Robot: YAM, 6 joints.
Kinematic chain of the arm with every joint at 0, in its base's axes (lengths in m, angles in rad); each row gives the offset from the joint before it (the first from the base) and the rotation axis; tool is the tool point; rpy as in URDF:
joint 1: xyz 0 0 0.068 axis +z
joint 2: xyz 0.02 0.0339 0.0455 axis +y
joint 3: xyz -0.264 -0.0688 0 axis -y
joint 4: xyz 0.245 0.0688 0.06 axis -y
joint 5: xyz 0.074 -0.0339 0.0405 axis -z
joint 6: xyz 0.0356 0 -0.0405 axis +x
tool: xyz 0 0 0 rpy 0 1.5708 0
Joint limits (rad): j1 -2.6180..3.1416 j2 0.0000..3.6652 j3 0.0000..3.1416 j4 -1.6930..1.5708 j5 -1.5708..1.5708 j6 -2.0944..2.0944
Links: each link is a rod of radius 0.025 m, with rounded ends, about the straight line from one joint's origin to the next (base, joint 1, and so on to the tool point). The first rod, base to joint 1, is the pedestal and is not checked.
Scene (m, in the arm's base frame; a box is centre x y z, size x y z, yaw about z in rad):
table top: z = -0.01
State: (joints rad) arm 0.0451 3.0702 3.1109 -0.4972 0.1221 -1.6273
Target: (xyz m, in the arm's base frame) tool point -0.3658 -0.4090 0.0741
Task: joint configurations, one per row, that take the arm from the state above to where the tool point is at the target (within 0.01 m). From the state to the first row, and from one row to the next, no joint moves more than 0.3 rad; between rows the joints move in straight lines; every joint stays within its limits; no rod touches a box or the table.
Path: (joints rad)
1: -0.2458 3.0489 3.0563 -0.5799 0.1422 -1.6273
2: -0.5368 3.0276 3.0017 -0.6625 0.1623 -1.6273
3: -0.8277 3.0063 2.9472 -0.7452 0.1823 -1.6273
4: -1.1186 2.9850 2.8926 -0.8278 0.2024 -1.6273
5: -1.4096 2.9637 2.8380 -0.9105 0.2225 -1.6273
6: -1.7005 2.9424 2.7834 -0.9931 0.2426 -1.6273
7: -1.9915 2.9211 2.7288 -1.0758 0.2626 -1.6273
8: -2.2824 2.8998 2.6742 -1.1584 0.2827 -1.6273

